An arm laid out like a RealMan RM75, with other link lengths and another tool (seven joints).
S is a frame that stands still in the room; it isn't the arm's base.
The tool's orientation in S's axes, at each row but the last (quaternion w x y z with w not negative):
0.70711 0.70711 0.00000 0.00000
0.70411 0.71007 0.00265 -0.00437
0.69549 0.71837 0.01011 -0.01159
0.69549 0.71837 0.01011 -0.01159
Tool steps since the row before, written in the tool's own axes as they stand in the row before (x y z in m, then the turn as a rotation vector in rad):
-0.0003 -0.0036 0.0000 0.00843 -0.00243 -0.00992
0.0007 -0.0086 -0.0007 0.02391 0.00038 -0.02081
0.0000 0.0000 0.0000 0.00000 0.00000 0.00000
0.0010 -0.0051 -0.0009 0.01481 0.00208 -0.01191
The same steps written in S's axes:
-0.0003 0.0000 -0.0036 0.00843 0.00992 -0.00243
0.0006 0.0008 -0.0086 0.02396 0.02075 0.00032
0.0000 0.0000 0.0000 0.00000 0.00000 0.00000
0.0008 0.0011 -0.0051 0.01490 0.01181 0.00201

